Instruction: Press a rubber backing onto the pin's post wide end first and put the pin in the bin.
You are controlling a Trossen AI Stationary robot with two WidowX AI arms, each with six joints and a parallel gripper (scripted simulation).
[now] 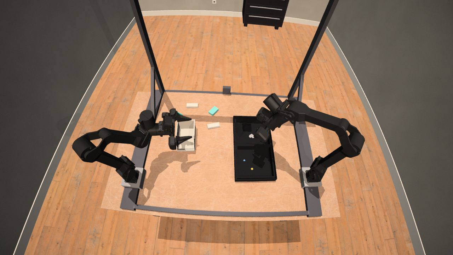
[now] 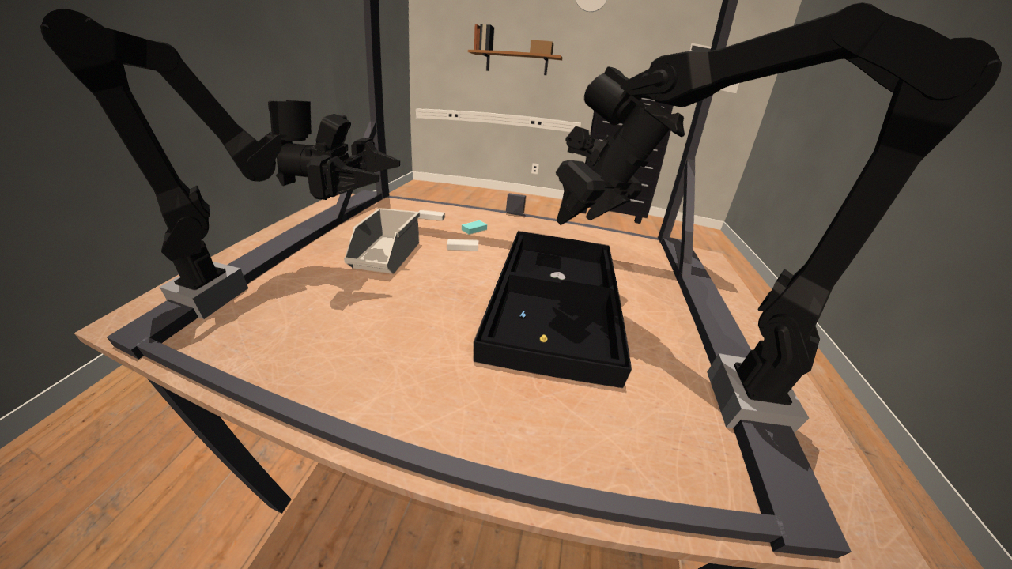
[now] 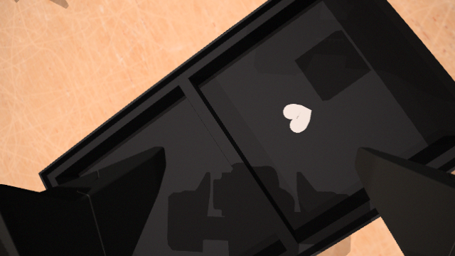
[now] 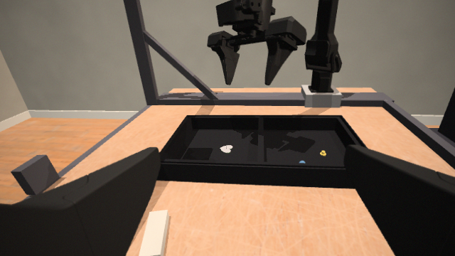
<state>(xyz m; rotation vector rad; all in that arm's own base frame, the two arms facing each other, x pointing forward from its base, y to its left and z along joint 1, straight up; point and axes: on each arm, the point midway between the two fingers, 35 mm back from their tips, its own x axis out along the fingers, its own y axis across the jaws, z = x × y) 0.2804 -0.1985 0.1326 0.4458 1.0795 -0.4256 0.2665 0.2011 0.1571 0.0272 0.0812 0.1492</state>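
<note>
My left gripper is now 170 mm above the yellow backing, 140 mm short of it and 40 mm to the left of it. Round my left hand: blue backing (160 mm below, 100 mm ahead, 70 mm to the right); black tray (150 mm below, 20 mm to the right, 20 mm ahead); heart-shaped pin (160 mm below, 50 mm behind, 20 mm to the right).
</note>
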